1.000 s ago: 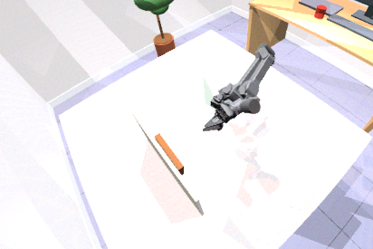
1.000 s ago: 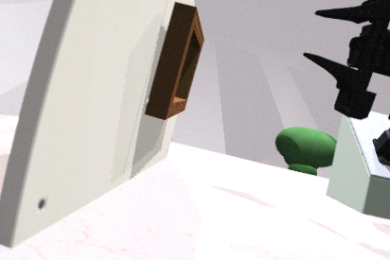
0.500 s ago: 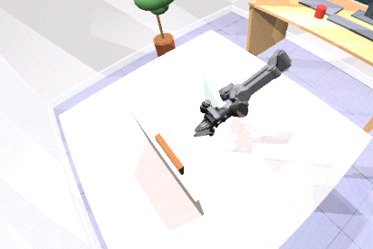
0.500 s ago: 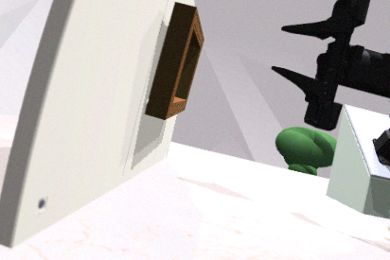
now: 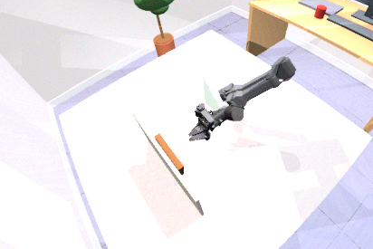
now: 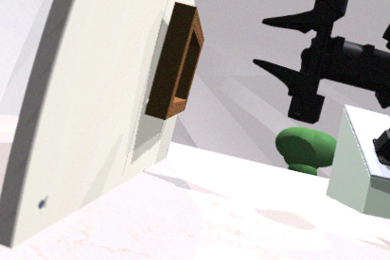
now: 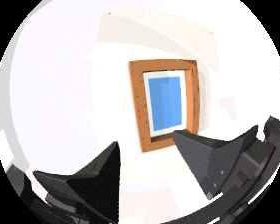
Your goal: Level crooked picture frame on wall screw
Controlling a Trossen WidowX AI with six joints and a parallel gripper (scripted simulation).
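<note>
The brown picture frame is 110 mm ahead of my gripper tip, 60 mm below it and 10 mm to the right of it. The rest, counted from my gripper tip: wall panel 120 mm ahead, 60 mm below.
</note>
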